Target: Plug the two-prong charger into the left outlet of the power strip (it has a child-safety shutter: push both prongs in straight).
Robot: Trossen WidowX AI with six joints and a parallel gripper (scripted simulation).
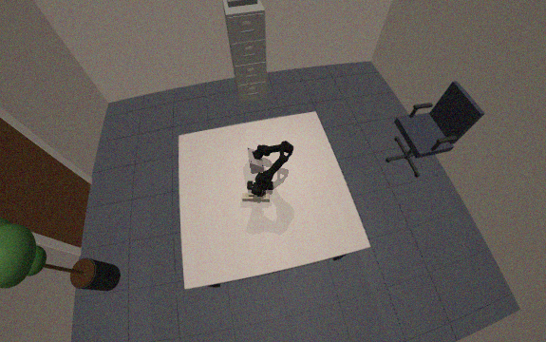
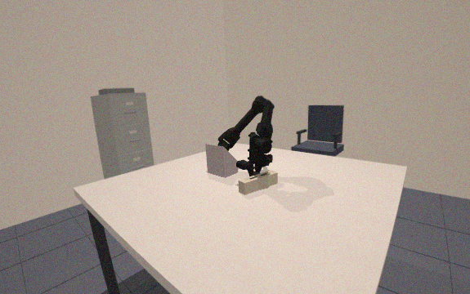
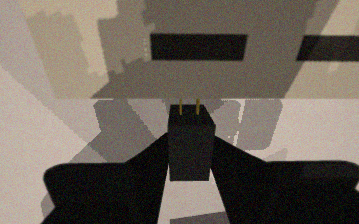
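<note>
My gripper tip is 20 mm short of the two-prong charger, 10 mm to the left of it and 10 mm below it.
</note>
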